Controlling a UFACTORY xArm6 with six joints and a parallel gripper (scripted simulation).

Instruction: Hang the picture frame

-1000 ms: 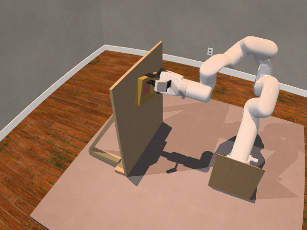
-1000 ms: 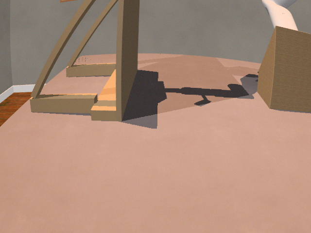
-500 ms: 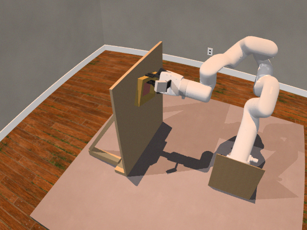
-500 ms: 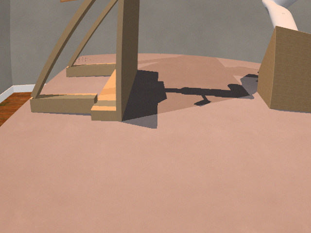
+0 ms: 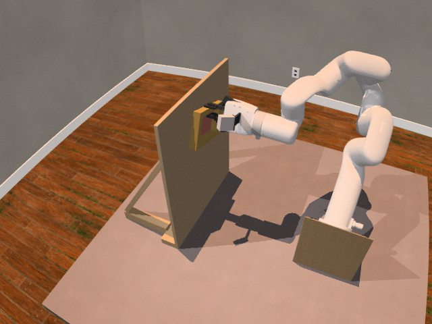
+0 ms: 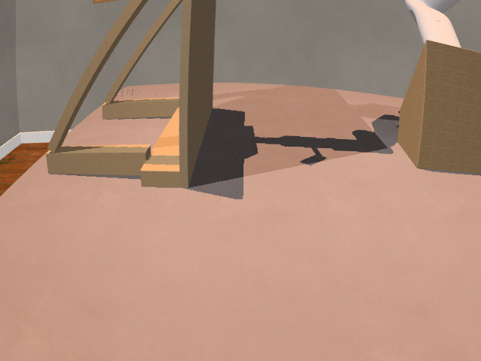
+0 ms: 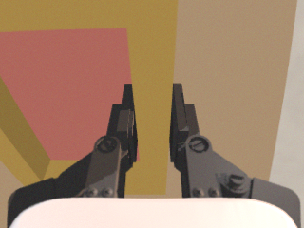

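My gripper is now 50 mm above the picture frame, 20 mm short of it and 10 mm to the right of it. Round my hand: upright wooden board (180 mm below, 40 mm ahead, 10 mm to the left).
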